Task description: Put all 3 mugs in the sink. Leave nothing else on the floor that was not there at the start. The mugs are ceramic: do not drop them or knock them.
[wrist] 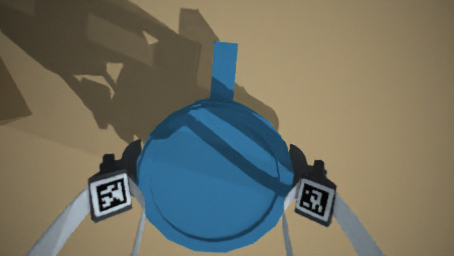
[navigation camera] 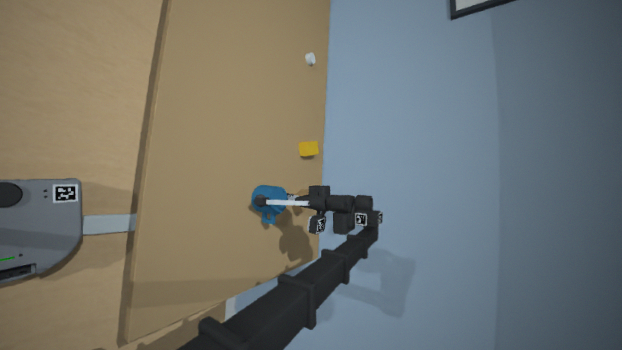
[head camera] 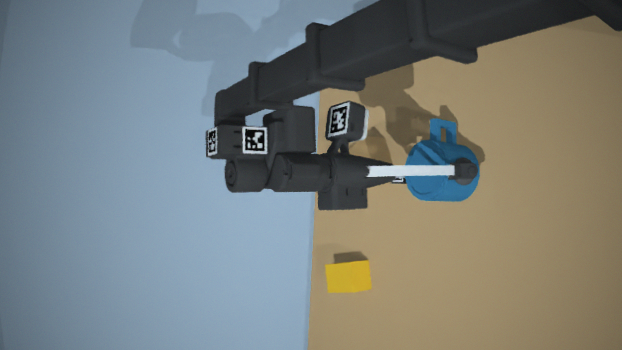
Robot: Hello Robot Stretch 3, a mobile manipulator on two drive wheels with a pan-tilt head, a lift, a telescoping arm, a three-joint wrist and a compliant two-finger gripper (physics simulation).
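Places are measured from the robot's base along level axes (x ahead, y left, z up), in centimetres.
Pixels of known places: gripper, between the fingertips: (wrist: 216,160) (navigation camera: 267,198) (head camera: 446,174); robot's base, origin of its link: (navigation camera: 3,193).
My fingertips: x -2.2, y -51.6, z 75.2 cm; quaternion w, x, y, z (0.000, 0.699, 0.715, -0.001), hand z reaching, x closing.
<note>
Ahead of a thing's pixels: the offset from my fingertips to its top centre. Level surfaces: height alone.
A blue mug @[dx -2.1, dy +0.0, dz +5.3 cm] (head camera: 432,187) (navigation camera: 272,192) (wrist: 215,200) stands upright on the tan surface @[dz -3.2 cm] (head camera: 525,275) (navigation camera: 225,125) (wrist: 375,75); the wrist view looks down into its opening, with its handle toward the top of that view. My gripper (head camera: 446,171) (navigation camera: 272,199) (wrist: 216,160) is shut on the blue mug, with one fingertip against each side of it. In the head view and the navigation view the mug hides the far fingertip. The other two mugs and the sink do not show.
A yellow block @[dx +19.6, dy -27.4, dz +1.3 cm] (head camera: 348,276) (navigation camera: 308,149) lies near the surface's edge beside the blue wall. A small white object @[dx +62.6, dy -31.1, dz -0.8 cm] (navigation camera: 310,59) lies farther along that edge. My arm (head camera: 360,50) (navigation camera: 295,295) crosses beside the mug. My grey base (navigation camera: 40,220) is at the navigation view's left.
</note>
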